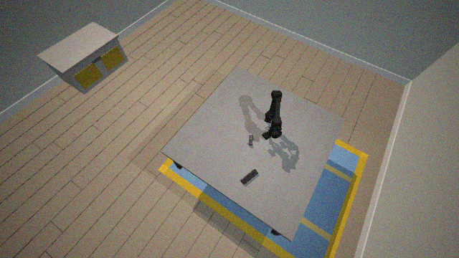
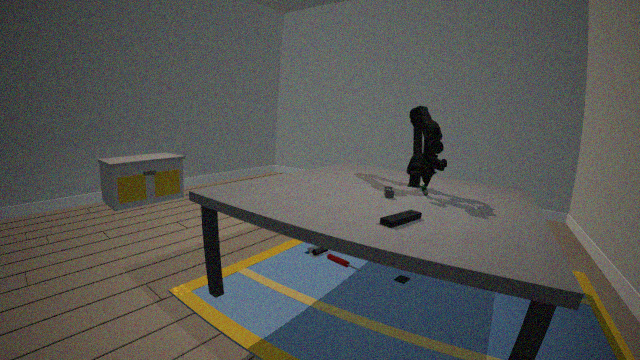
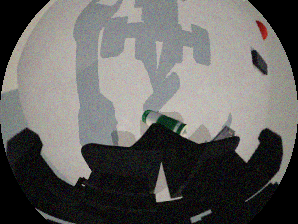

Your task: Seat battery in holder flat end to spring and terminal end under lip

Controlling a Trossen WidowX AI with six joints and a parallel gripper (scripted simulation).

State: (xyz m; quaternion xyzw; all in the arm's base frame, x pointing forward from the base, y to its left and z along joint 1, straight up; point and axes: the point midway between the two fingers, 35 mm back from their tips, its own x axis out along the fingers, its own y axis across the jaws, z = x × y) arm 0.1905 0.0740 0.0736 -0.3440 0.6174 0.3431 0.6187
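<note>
Now: gripper tip 2 cm above the battery, 1 cm to the left of it and 1 cm short of it. Also, from my gripper tip: red screwdriver: 43 cm ahead, 23 cm below, 21 cm to the right.
</note>
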